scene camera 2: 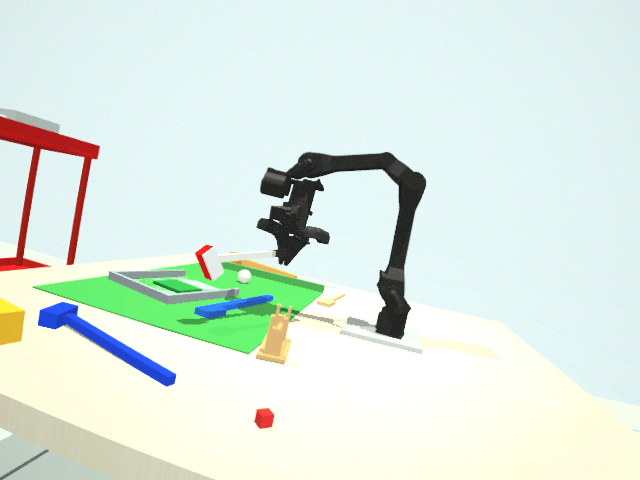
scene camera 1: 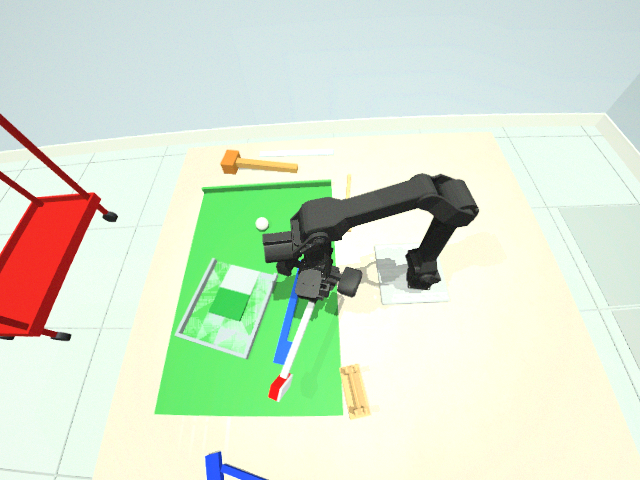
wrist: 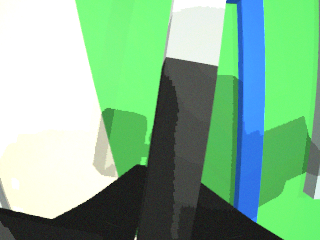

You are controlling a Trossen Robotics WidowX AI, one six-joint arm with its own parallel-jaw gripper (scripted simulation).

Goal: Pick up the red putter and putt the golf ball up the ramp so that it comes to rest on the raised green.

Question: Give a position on a blue mallet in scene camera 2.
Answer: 61, 314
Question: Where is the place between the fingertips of the gripper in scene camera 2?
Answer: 282, 265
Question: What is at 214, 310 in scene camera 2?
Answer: A blue bar.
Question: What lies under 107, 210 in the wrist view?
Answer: The gripper.
